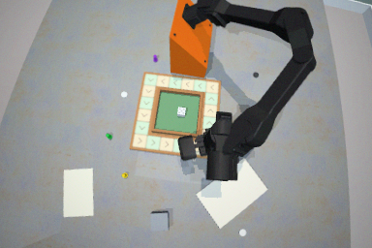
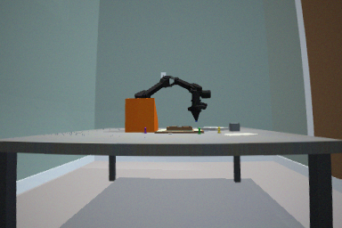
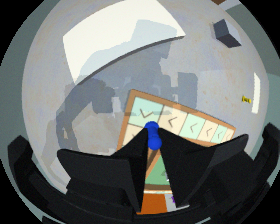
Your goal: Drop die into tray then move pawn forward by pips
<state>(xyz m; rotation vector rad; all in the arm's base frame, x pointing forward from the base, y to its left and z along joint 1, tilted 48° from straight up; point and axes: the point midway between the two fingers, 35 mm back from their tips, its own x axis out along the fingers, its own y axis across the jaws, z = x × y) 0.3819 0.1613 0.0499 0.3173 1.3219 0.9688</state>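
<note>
My gripper tip is now 11 cm past the white die, 11 cm to the left of it and 4 cm above it. Round my gripper tip: grey cube: 25 cm ahead, 10 cm to the right, 5 cm below; then blue pawn: 1 cm above; then green dice tray: 10 cm behind, 12 cm to the right, 6 cm below.
</note>
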